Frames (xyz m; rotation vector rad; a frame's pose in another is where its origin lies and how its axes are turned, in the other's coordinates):
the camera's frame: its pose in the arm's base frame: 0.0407 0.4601 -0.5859 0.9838 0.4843 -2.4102
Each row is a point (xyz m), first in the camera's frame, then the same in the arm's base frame.
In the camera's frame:
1: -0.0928 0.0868 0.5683
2: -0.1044 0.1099 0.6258
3: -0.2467 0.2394 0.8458
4: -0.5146 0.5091 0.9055
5: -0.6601 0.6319 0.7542
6: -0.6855 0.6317 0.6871
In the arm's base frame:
1: -0.1653 0.1393 -0.1457
2: -0.1768 0.0958 -0.1015
3: -0.1369 -0.0745 0.1326
4: 0.1475 -0.2429 0.3297
5: 0.3896 -0.2251 0.3155
6: 0.4422 -0.1845 0.2884

